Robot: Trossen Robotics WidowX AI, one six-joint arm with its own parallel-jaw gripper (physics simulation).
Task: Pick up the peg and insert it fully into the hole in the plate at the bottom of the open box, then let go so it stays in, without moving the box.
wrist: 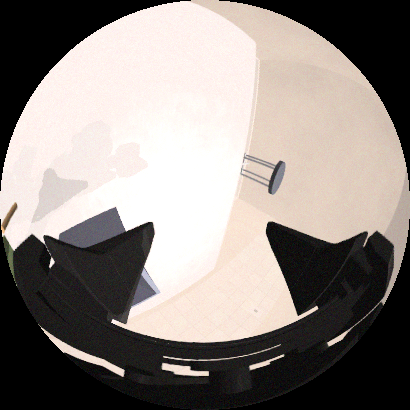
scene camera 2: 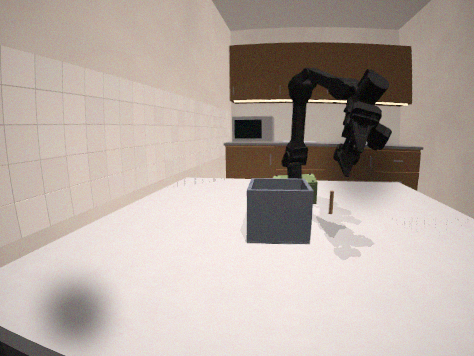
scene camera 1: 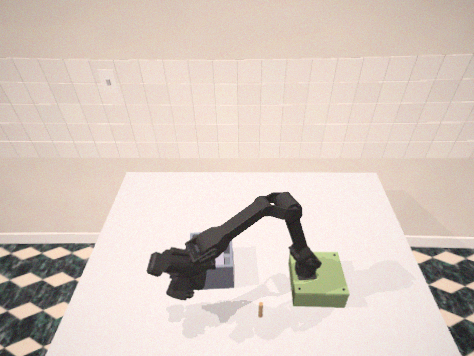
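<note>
The small brown peg stands upright on the table between the box and the green block, nearer the front edge in scene camera 1. The open dark grey-blue box stands on the table, partly covered by the arm in scene camera 1. Part of the light plate shows inside it; its hole cannot be made out. My gripper is open and empty, raised above the table and well away from the peg.
The green block carries the arm's base at the right in scene camera 1. The arm arches over the white table. A stool shows past the table edge.
</note>
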